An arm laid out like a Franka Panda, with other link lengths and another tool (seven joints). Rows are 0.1 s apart.
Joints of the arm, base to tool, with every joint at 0 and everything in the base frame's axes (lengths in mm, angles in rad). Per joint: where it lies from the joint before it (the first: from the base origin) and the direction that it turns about. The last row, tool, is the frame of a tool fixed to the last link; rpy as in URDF.
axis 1: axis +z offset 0 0 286.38
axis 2: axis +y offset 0 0 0
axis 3: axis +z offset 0 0 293.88
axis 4: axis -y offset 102.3 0 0
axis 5: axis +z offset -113.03 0 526.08
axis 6: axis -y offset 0 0 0
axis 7: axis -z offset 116.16 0 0
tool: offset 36 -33 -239.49 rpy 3.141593 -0.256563 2.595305
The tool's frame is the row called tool.
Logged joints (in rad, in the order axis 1, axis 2, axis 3, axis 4, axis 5, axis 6, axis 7), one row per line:
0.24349 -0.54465 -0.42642 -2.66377 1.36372 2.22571 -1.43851
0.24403 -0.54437 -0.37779 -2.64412 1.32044 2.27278 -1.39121
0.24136 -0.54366 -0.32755 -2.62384 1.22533 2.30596 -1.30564
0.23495 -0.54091 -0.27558 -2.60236 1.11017 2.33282 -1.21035
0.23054 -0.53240 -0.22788 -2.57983 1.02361 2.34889 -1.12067
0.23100 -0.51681 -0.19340 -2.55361 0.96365 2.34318 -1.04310
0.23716 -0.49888 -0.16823 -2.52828 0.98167 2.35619 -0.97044
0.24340 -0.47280 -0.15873 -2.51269 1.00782 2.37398 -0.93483
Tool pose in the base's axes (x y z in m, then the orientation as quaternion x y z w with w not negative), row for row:
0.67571 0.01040 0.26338 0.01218 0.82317 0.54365 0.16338
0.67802 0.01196 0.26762 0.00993 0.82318 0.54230 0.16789
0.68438 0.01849 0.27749 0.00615 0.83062 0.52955 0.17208
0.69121 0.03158 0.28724 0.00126 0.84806 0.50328 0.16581
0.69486 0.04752 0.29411 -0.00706 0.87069 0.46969 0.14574
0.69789 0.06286 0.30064 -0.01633 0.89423 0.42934 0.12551
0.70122 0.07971 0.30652 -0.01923 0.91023 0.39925 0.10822
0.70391 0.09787 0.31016 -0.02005 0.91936 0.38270 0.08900
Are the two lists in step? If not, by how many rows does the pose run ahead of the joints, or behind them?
The pose runs 2 rows behind the joints: the pose in row i belongs to the joints in row i - 2.
